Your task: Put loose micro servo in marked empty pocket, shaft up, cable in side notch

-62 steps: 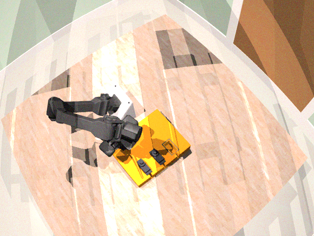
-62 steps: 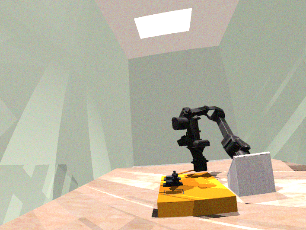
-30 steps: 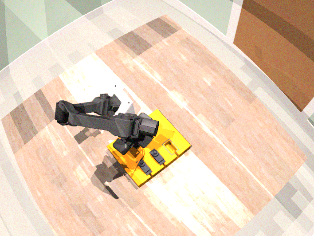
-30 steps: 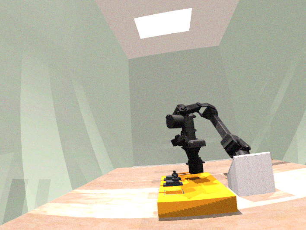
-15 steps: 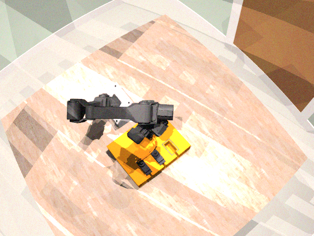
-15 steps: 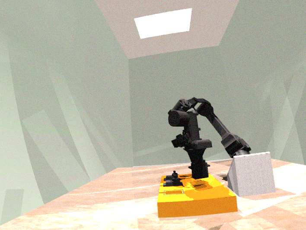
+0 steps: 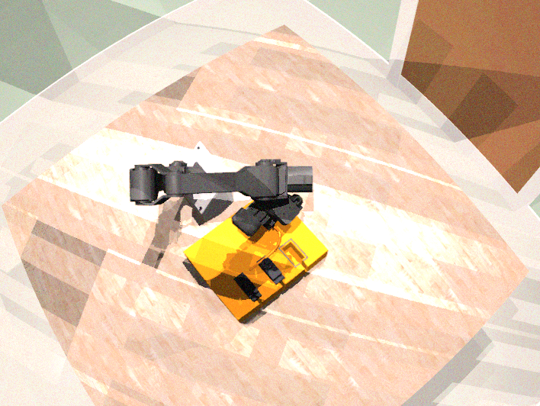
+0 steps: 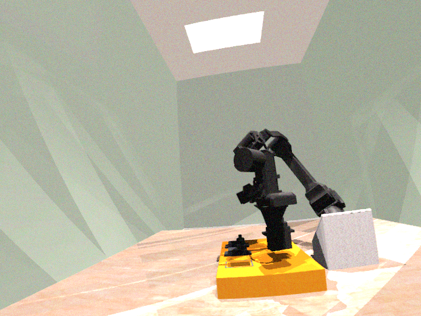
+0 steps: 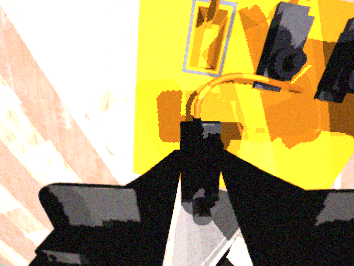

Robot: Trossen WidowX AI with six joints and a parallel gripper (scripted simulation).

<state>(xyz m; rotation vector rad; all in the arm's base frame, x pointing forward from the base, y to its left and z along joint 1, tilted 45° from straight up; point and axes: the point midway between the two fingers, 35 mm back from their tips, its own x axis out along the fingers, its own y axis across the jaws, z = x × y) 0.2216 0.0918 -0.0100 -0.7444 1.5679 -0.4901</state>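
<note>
Now: gripper tip 10 cm above the yellow deck, 7 cm to the left of it and 1 cm past it.
</note>
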